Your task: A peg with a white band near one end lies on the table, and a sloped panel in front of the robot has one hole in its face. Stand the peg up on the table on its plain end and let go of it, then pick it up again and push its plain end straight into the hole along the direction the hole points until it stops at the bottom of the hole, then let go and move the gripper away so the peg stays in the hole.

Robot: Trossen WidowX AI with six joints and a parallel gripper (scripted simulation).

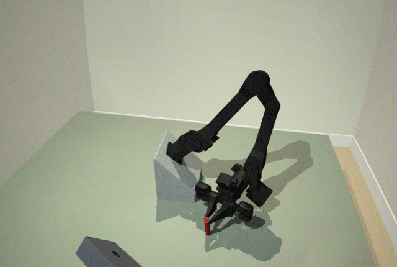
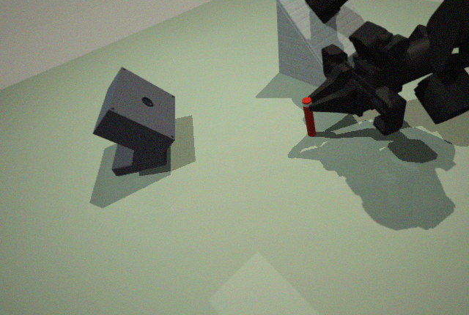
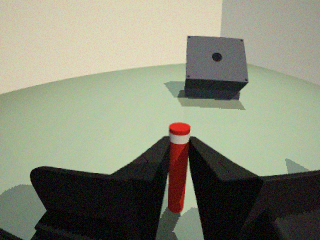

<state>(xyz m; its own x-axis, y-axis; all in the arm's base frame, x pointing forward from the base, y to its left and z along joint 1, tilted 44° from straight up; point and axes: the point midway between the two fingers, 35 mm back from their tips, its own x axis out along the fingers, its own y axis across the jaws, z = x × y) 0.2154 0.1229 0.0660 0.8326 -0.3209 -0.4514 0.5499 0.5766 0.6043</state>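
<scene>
Right now the red peg is 10 mm below my gripper tip. From my gripper tip the other things lie so: dark sloped panel: 230 mm to the right, 180 mm ahead, 10 mm above.
</scene>
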